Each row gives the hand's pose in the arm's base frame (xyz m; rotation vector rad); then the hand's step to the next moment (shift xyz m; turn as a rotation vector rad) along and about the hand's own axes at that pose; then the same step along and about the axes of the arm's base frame.
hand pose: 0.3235 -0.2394 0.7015 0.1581 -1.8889 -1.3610
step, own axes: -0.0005 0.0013 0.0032 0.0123 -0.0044 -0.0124
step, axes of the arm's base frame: -0.0013 0.0032 0.0005 -0.0018 -0.0175 0.0041
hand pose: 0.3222 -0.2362 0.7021 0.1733 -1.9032 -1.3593
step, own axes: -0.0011 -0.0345 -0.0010 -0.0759 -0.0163 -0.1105
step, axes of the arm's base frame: -0.0094 -0.0147 -0.0298 0.1194 -0.0501 -0.0382
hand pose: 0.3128 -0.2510 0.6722 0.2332 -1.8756 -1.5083
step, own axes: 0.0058 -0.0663 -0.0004 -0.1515 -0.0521 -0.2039
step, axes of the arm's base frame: -0.0227 -0.0236 -0.0580 0.2225 -0.0930 -0.0952
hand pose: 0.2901 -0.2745 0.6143 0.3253 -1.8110 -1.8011
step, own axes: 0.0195 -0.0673 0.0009 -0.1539 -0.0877 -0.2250
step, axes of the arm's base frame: -0.0306 -0.0144 -0.0614 0.2284 -0.1118 -0.1317
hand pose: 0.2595 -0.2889 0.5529 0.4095 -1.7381 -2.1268
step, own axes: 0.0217 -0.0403 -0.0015 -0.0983 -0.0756 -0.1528
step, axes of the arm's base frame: -0.0225 -0.0040 -0.0397 0.1480 -0.0759 -0.1051
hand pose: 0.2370 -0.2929 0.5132 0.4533 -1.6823 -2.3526
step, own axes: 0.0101 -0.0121 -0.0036 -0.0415 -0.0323 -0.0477
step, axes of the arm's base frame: -0.0080 -0.0027 -0.0138 0.0563 -0.0171 -0.0397
